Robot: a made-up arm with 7 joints.
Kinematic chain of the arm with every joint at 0, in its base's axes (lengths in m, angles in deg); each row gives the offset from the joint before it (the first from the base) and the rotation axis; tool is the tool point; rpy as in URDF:
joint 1: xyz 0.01 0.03 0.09 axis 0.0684 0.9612 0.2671
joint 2: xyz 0 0.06 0.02 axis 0.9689 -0.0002 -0.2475
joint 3: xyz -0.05 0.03 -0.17 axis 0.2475 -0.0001 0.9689
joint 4: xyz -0.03 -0.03 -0.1 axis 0.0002 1 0
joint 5: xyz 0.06 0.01 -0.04 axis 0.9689 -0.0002 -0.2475
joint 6: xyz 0.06 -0.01 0.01 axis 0.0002 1 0
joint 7: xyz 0.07 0.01 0 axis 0.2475 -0.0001 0.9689
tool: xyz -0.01 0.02 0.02 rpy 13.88 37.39 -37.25
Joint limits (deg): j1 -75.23..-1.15 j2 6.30..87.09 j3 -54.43..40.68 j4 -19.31..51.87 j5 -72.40..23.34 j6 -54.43..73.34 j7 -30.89..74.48
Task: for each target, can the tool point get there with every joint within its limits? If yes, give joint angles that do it. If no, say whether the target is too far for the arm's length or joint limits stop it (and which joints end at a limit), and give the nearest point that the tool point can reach.
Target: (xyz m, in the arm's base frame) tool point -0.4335 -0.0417 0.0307
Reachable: no: joint limits stop it (at a limit: joint 1, joint 2, joint 3, joint 4, joint 5, joint 6, joint 7) | nearest point -0.0371 0.0298 -0.0894 | short by 0.420 m
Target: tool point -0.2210 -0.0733 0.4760
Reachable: no: joint limits stop it (at a limit: joint 1, joint 2, joint 3, joint 4, joint 7) | nearest point 0.0198 0.2591 0.2824 | short by 0.454 m
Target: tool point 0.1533 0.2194 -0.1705
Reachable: yes | joints -14.33 16.65 -2.22 22.25 -35.75 -29.81 34.29
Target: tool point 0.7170 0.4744 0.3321
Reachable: no: too far | nearest point 0.3714 0.3504 0.1383 | short by 0.415 m
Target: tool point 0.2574 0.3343 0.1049
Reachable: yes | joints -55.53 55.60 4.26 30.44 -26.54 -35.79 31.67
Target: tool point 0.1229 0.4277 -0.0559
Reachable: yes | joints -9.85 74.34 -42.78 34.86 -39.08 11.03 36.48
